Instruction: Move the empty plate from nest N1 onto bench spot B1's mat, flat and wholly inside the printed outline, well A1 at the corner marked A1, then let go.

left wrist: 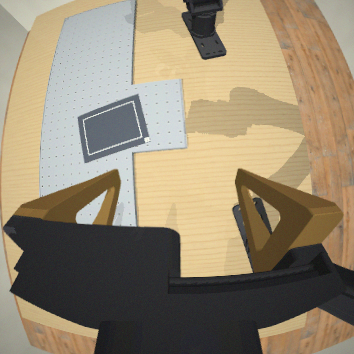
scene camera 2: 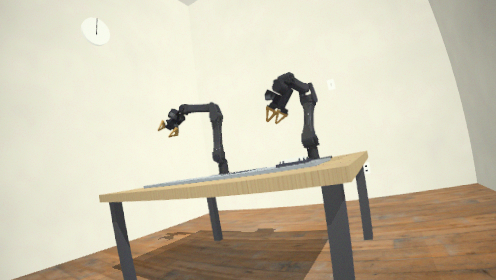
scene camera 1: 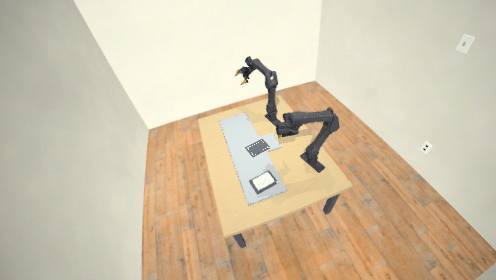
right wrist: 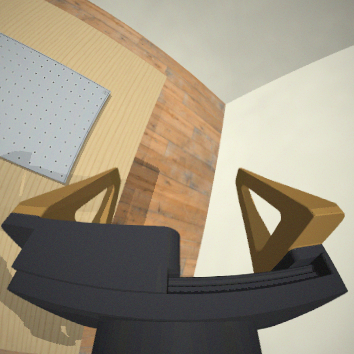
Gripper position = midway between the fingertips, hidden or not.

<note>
The left gripper (left wrist: 177, 174) is open and holds nothing. The right gripper (right wrist: 177, 173) is open and holds nothing. Further things: a dark printed outline (left wrist: 119, 125).
</note>
